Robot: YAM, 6 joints.
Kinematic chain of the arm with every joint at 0, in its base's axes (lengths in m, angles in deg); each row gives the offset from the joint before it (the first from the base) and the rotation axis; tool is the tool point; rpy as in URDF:
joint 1: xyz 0 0 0.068 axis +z
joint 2: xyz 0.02 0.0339 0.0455 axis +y
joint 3: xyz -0.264 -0.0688 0 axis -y
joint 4: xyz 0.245 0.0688 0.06 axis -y
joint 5: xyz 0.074 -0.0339 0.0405 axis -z
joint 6: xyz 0.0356 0 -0.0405 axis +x
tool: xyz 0 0 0 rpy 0 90 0
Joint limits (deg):
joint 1: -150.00..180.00
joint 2: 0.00..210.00
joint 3: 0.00..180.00
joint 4: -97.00..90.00
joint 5: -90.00..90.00
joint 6: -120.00..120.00
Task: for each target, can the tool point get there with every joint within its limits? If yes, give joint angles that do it. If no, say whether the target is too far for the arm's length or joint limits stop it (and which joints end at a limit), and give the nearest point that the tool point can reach.
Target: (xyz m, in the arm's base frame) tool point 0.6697 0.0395 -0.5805
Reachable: no: too far | nearest point 0.4652 0.0274 -0.3078 | short by 0.341 m
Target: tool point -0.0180 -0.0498 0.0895
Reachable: yes | joints -74.56 135.52 13.67 -77.67 59.36 15.00
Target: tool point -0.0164 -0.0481 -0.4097
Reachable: no: joint limits stop it (at a limit: joint 2) | nearest point -0.0275 -0.0808 -0.3414 | short by 0.077 m
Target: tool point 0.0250 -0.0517 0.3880
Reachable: yes | joints -68.73 17.98 27.44 49.42 -7.32 -51.15
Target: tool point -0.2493 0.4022 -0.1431
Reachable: yes | joints 117.74 174.78 104.99 13.80 -69.95 -33.60
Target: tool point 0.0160 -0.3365 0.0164
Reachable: yes | joints -87.51 142.66 84.63 -74.17 -2.27 -20.03
